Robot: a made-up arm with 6 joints.
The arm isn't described. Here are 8 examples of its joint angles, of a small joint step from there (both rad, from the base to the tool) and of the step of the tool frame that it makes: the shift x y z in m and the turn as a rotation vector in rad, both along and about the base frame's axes.
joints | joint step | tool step
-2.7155 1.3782 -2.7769 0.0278 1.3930 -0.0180 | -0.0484 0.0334 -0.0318 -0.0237 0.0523 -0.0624 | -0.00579 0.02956 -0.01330 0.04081 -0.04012 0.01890
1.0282 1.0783 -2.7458 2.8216 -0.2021 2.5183 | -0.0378 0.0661 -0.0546 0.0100 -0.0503 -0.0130 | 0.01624 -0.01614 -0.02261 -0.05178 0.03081 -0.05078
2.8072 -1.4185 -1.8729 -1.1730 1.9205 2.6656 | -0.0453 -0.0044 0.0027 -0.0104 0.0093 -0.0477 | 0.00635 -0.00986 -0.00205 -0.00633 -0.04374 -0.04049
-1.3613 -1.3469 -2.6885 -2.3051 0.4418 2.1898 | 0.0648 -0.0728 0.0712 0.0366 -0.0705 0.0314 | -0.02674 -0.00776 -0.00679 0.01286 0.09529 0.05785
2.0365 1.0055 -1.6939 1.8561 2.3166 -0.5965 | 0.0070 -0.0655 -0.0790 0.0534 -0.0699 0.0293 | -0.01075 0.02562 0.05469 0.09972 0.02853 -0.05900
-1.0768 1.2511 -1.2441 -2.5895 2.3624 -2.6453 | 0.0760 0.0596 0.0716 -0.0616 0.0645 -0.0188 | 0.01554 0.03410 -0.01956 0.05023 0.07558 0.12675
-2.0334 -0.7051 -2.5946 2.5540 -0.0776 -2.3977 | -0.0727 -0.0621 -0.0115 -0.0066 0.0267 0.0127 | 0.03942 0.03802 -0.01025 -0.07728 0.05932 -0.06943
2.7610 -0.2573 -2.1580 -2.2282 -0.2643 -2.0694 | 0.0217 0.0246 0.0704 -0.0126 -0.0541 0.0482 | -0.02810 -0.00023 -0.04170 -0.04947 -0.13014 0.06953
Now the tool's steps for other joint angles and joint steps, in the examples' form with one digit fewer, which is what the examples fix.
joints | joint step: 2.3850 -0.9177 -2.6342 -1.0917 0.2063 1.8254 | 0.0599 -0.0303 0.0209 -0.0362 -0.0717 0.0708
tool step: 0.0171 0.0029 -0.0109 0.0850 -0.0059 0.0669
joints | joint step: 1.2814 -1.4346 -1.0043 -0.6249 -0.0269 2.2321 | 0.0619 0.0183 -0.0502 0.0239 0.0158 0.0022
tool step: -0.0032 -0.0149 0.0105 0.0243 0.0179 0.0763
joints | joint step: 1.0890 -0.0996 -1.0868 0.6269 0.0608 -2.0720 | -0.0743 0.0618 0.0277 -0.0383 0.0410 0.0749
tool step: 0.0283 -0.0091 -0.0498 -0.0897 0.0982 -0.0726
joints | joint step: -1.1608 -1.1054 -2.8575 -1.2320 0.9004 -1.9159 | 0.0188 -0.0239 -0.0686 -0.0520 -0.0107 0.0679
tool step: -0.0242 0.0276 -0.0363 -0.1290 -0.0698 0.0173
